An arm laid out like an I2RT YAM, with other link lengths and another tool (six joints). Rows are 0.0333 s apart.
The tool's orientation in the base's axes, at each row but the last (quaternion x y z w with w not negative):
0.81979 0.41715 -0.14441 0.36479
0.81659 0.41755 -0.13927 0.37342
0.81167 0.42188 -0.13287 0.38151
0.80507 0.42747 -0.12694 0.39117
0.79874 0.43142 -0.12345 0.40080
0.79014 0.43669 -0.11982 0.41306
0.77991 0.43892 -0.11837 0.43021
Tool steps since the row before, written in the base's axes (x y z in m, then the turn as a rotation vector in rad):
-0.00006 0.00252 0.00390 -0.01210 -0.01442 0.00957
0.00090 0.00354 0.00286 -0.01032 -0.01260 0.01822
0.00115 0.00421 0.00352 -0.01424 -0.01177 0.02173
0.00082 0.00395 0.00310 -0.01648 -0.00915 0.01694
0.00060 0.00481 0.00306 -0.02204 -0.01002 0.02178
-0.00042 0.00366 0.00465 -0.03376 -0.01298 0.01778
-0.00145 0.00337 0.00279 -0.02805 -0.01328 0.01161
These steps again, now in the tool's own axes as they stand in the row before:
-0.00069 0.00084 -0.00451 -0.02091 0.00058 0.00292
0.00105 0.00080 -0.00445 -0.02343 0.00557 -0.00415
0.00126 0.00120 -0.00533 -0.02722 0.00398 -0.00754
0.00115 0.00096 -0.00486 -0.02444 -0.00114 -0.00660
0.00154 0.00063 -0.00549 -0.03091 -0.00267 -0.00991
-0.00064 0.00120 -0.00577 -0.03737 -0.01329 -0.00716
-0.00046 -0.00038 -0.00457 -0.03072 -0.01223 -0.00211

